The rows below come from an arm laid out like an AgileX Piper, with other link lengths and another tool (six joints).
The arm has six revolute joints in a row. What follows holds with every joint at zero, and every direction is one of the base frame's. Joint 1 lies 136.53 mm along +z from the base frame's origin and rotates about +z. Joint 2 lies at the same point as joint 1 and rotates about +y. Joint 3 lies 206.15 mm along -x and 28.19 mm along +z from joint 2 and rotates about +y. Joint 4 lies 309.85 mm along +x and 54.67 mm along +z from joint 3 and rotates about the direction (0.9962, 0, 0.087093). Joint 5 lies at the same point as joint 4 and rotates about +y. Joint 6 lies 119.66 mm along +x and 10.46 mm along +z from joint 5 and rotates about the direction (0.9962, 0, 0.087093). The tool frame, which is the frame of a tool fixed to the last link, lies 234.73 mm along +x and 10 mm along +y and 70.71 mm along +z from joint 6; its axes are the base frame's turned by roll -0.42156, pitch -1.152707 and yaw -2.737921 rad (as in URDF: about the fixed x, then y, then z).
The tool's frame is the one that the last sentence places.
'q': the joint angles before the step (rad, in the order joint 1, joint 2, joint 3, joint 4, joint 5, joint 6). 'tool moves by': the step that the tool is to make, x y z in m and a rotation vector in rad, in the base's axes. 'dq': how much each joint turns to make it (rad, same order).
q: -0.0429, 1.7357, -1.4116, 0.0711, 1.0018, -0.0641
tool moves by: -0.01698, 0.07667, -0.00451, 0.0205, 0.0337, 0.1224
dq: 0.1360, 0.0000, -0.0001, 0.0172, 0.0325, 0.0128
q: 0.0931, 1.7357, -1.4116, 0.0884, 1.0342, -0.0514
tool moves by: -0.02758, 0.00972, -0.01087, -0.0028, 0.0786, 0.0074
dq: 0.0260, 0.0000, 0.0000, -0.0031, 0.0768, 0.0268
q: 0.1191, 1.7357, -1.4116, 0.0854, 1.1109, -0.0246
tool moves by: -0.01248, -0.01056, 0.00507, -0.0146, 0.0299, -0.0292
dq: -0.0045, -0.0250, -0.0001, -0.0194, 0.0544, 0.0338
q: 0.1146, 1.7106, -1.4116, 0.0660, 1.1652, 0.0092
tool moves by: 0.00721, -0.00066, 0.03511, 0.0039, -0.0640, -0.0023
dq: 0.0000, -0.0824, 0.0092, -0.0044, 0.0089, 0.0037
